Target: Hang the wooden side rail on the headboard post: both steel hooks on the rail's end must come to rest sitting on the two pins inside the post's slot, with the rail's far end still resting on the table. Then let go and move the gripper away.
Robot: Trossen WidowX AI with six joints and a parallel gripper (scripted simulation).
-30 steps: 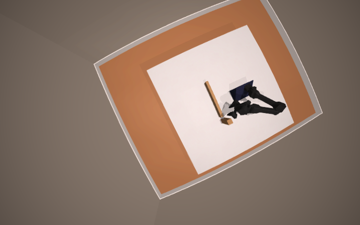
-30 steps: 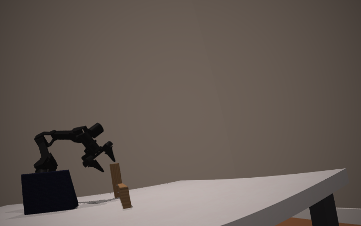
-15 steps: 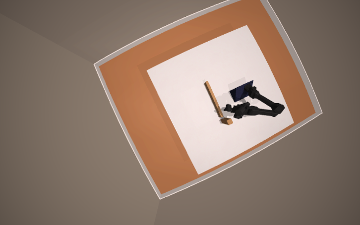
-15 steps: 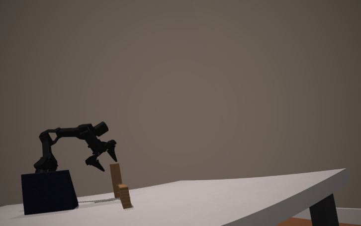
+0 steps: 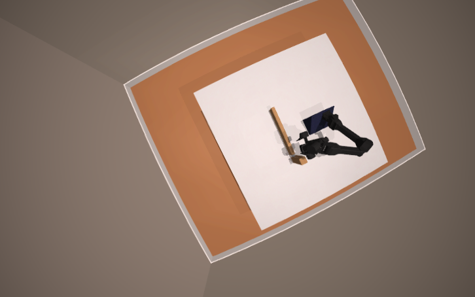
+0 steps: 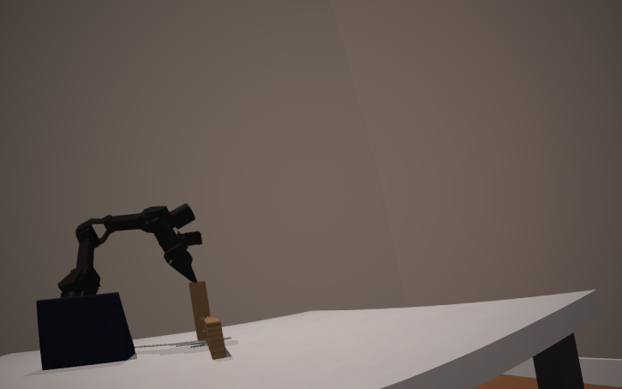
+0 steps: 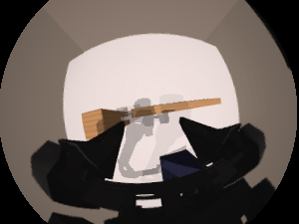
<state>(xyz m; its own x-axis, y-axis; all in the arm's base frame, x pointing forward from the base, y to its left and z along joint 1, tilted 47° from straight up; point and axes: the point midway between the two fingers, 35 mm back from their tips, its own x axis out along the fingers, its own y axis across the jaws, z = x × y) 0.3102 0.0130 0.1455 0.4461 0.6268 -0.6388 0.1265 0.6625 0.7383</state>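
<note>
Right now the headboard post is 10 mm ahead of my gripper tip, 100 mm to the left of it and 90 mm below it.
</note>
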